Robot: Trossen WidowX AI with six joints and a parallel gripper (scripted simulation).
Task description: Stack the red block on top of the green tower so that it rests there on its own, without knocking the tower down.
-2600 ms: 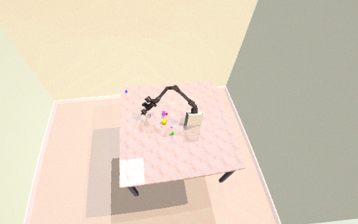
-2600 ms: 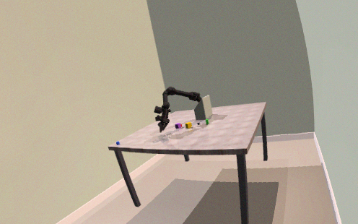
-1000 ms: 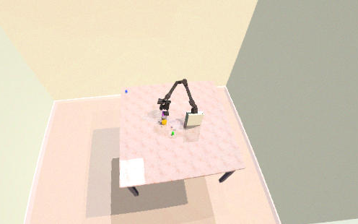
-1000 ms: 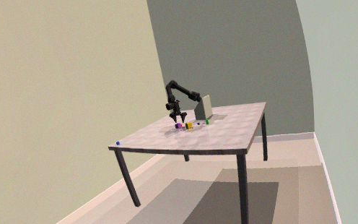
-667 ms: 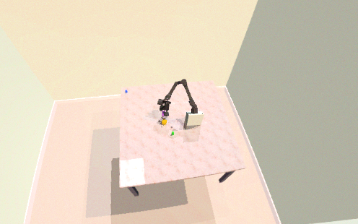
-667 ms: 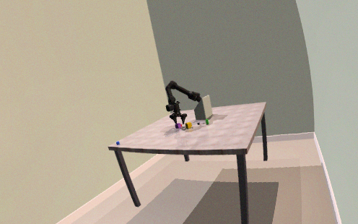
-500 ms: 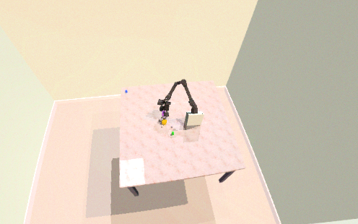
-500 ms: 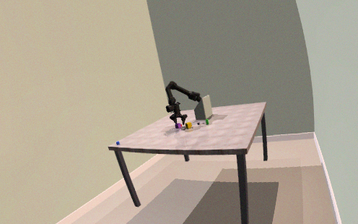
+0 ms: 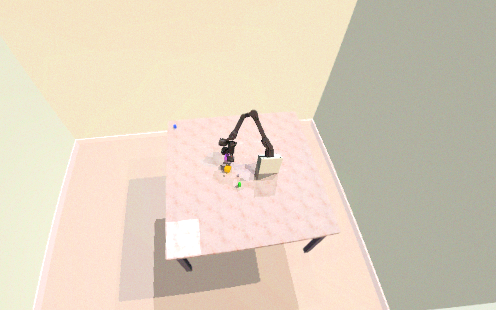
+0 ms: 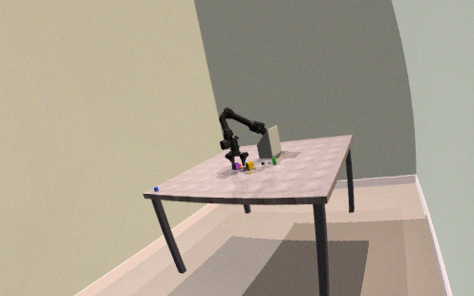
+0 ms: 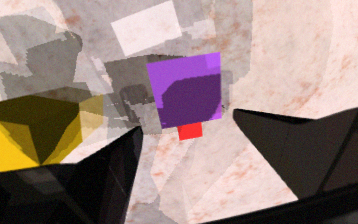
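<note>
The purple cube lies 30 mm ahead of my gripper tip, 10 mm to the right of it and 10 mm above it. From my gripper tip the other things lie so: yellow cube 120 mm to the left, 40 mm ahead, 10 mm above; then red block right at my gripper tip; then small blue block 480 mm ahead, 420 mm to the right.
</note>
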